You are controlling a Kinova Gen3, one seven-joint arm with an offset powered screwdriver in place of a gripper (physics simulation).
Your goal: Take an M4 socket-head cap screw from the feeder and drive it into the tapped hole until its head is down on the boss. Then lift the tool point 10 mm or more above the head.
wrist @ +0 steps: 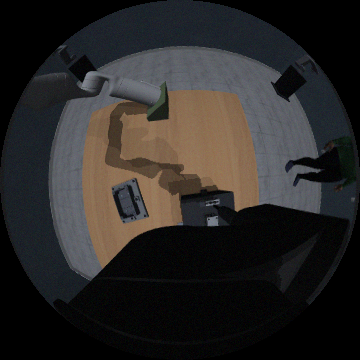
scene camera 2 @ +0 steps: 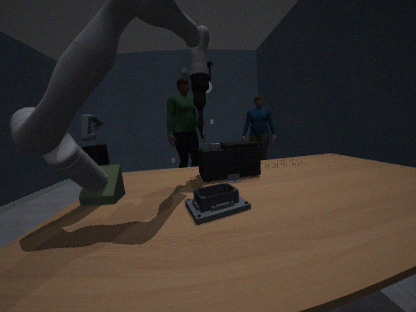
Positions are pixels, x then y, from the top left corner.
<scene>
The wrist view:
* black screw feeder: 192, 214
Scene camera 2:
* black screw feeder: 216, 167
</scene>
